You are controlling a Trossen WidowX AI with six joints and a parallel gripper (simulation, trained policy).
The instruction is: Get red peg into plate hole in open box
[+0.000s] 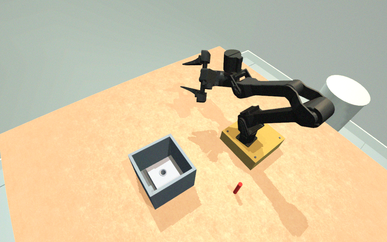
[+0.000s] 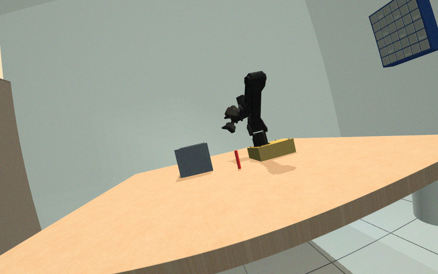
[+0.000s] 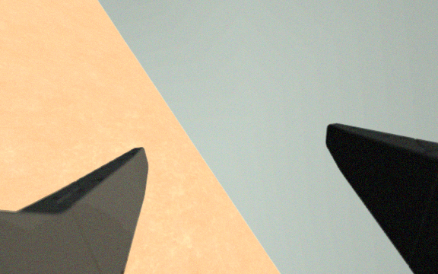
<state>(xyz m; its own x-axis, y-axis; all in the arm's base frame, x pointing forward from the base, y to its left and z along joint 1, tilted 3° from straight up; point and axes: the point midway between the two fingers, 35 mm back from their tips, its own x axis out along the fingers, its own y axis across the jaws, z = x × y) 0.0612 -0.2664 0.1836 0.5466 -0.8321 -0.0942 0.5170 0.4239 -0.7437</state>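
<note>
Now: the red peg 410 mm to the left of my gripper tip, 190 mm below it and 100 mm ahead of it.
</note>
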